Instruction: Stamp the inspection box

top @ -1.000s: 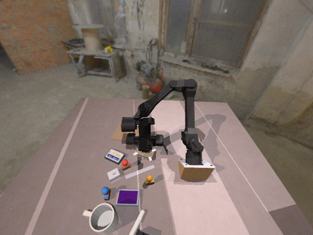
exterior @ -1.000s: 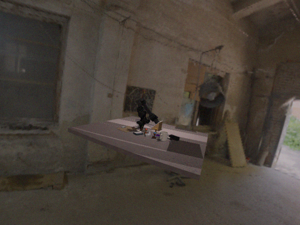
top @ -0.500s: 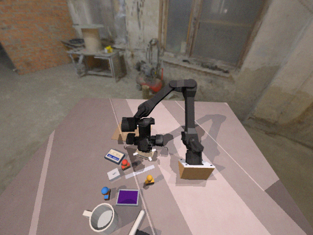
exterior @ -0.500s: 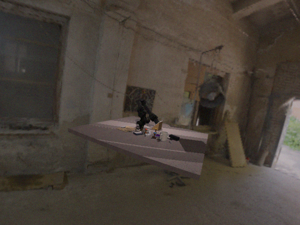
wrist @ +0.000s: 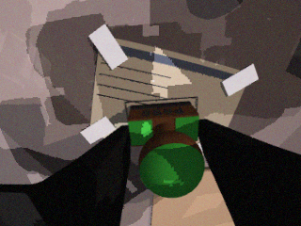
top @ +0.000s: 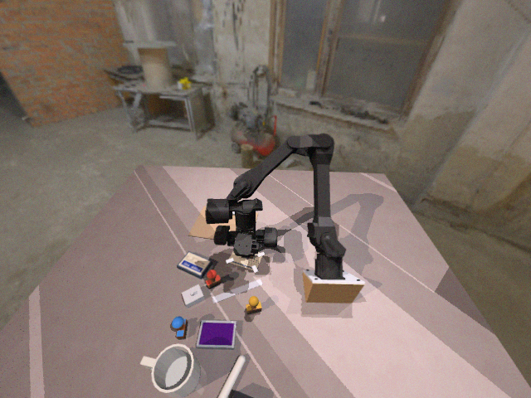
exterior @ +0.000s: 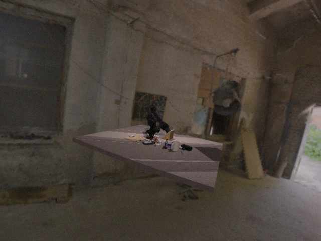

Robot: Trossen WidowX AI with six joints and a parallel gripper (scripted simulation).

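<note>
My gripper tip is 10 mm to the right of the card and 20 mm above it. Round my gripper tip: red stamp: 100 mm ahead, 100 mm to the left; green stamp: right at my gripper tip; ruler: 20 mm ahead, 120 mm to the left, 20 mm below.
</note>
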